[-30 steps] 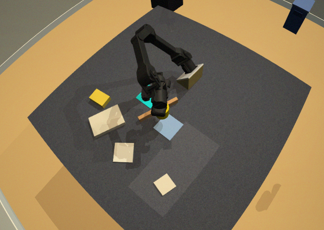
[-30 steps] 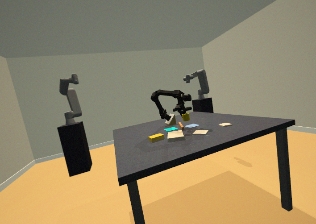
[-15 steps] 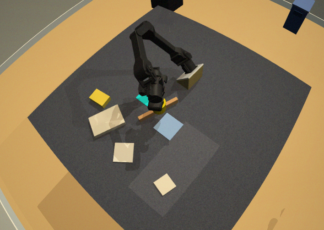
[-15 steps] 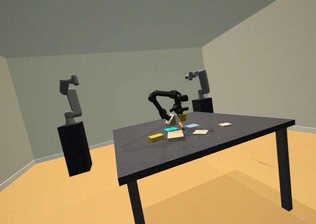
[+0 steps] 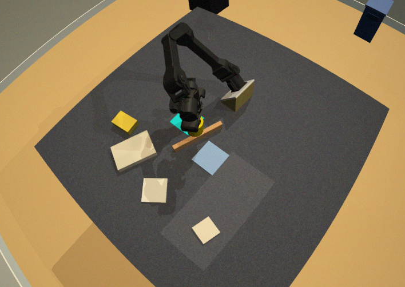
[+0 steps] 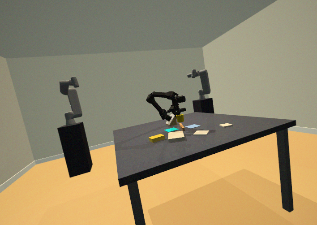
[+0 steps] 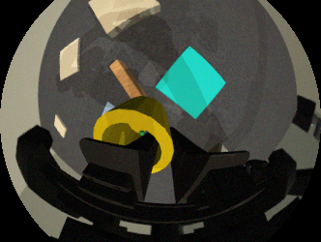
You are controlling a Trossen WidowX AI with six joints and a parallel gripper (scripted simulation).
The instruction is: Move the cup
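The wooden bar is 9 cm below my gripper tip, 2 cm to the left of it and 2 cm ahead of it. From my gripper tip the other things lie so: light blue pad 12 cm to the left, 10 cm below, 6 cm ahead; then cream slab 25 cm ahead, 15 cm to the right, 8 cm below; then cup 2 cm to the left, 2 cm ahead.
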